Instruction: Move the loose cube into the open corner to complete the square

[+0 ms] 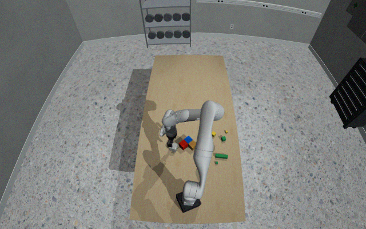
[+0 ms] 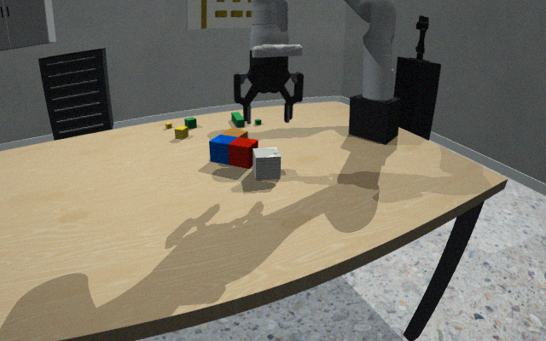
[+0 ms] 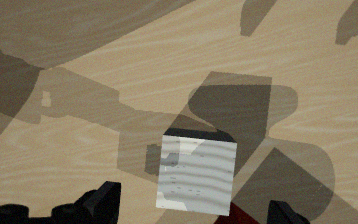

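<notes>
My gripper is now 10 cm above the white cube. From my hand the other things lie so: blue cube (7 cm ahead, 11 cm to the right, 10 cm below); then long green block (3 cm behind, 39 cm to the right, 12 cm below); then red cube (3 cm ahead, 8 cm to the right, 10 cm below).
</notes>
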